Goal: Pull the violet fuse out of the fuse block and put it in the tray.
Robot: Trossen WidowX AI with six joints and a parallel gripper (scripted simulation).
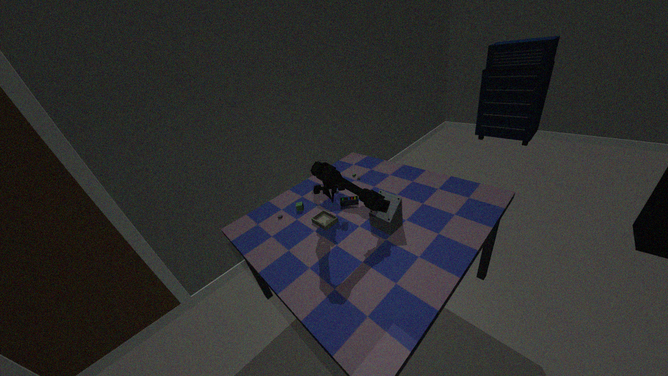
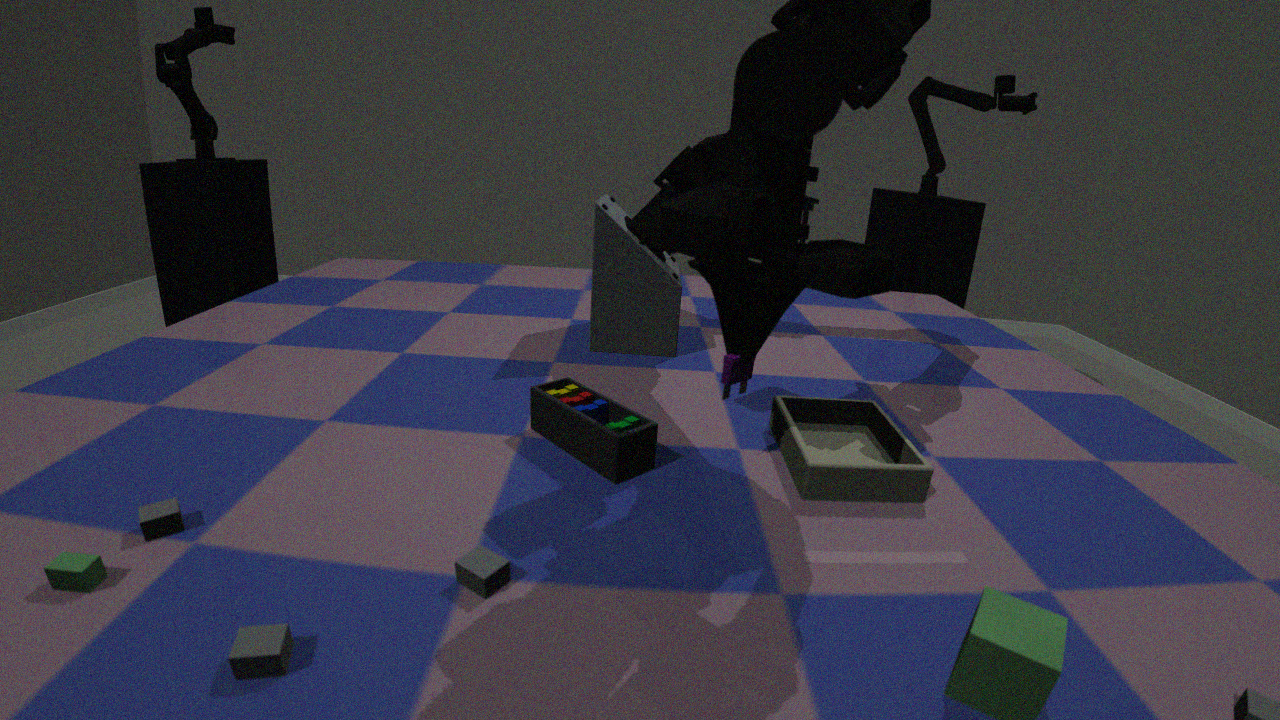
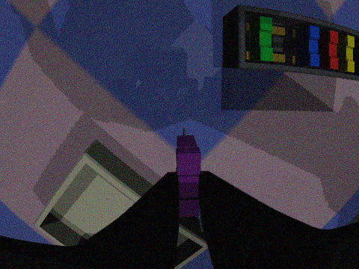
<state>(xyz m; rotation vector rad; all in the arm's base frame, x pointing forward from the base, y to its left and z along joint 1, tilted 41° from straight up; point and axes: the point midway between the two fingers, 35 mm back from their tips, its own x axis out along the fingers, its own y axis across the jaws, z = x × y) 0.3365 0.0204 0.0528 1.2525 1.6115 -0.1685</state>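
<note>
Right now the tray is 20 mm behind my gripper tip, 110 mm to the left of it and 90 mm below it. The rest, counted from my gripper tip: violet fuse (10 mm below); then green cube (230 mm ahead, 100 mm to the left, 70 mm below).
</note>
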